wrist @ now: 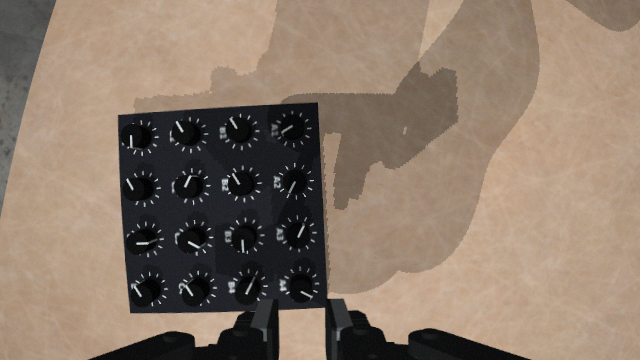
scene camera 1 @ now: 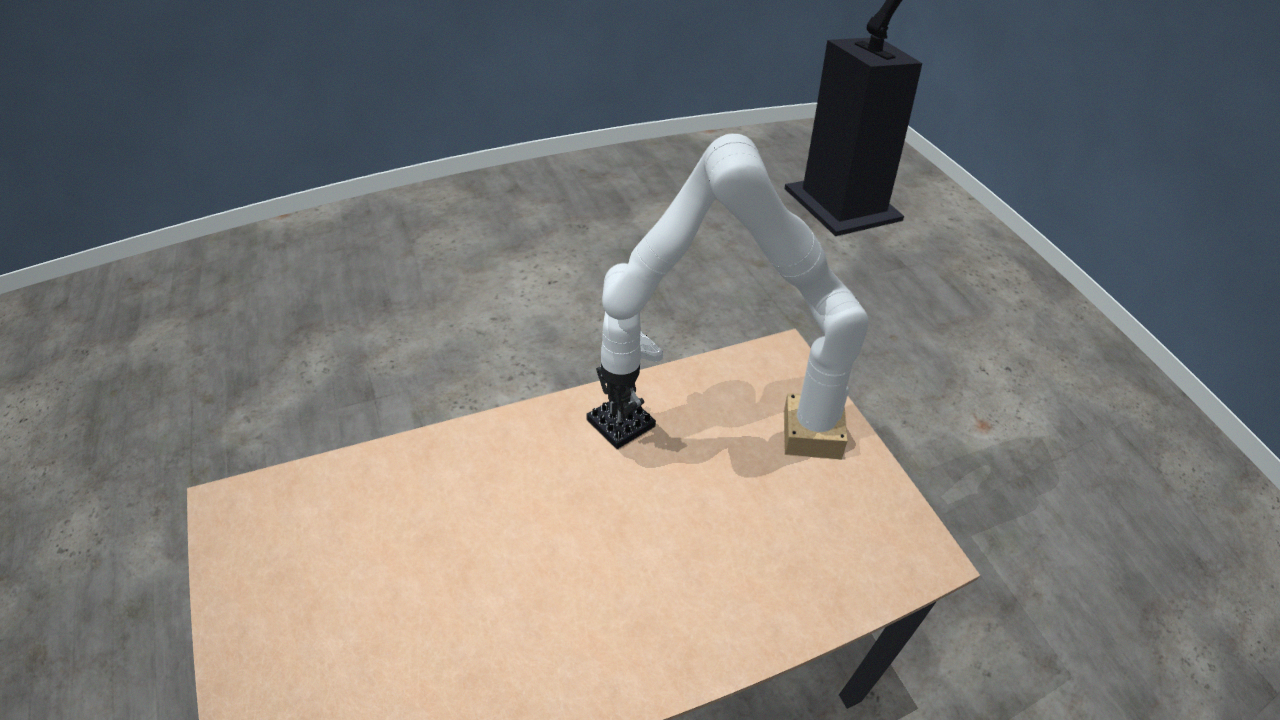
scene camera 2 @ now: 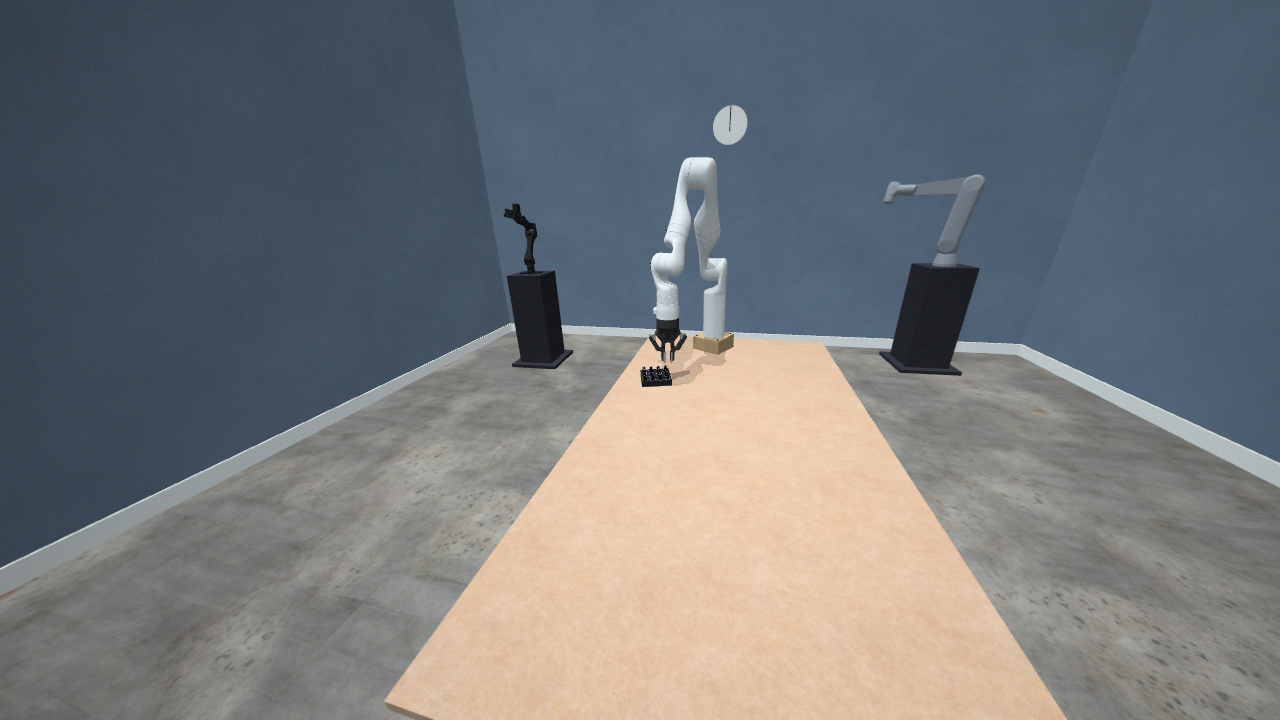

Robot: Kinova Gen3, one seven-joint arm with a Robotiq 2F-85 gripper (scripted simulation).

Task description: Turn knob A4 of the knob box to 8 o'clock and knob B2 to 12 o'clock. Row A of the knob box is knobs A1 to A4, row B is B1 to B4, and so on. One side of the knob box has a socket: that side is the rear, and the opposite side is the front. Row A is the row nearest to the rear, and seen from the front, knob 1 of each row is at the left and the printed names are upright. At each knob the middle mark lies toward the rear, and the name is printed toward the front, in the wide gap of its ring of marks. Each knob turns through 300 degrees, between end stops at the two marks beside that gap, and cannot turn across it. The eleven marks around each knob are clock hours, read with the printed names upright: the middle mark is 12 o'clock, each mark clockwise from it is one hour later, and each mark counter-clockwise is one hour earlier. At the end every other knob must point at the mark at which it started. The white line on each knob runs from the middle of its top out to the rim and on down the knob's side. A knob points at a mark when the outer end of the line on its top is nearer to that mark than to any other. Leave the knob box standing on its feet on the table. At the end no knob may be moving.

Path:
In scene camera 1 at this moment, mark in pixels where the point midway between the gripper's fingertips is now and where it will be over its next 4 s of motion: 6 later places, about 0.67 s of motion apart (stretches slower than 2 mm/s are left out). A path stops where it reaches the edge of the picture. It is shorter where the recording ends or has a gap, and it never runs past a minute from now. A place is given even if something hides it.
My gripper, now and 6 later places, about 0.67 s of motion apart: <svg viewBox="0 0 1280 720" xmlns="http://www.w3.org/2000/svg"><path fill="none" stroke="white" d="M618 416L618 419L617 425L618 430L618 431L618 434L618 434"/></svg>

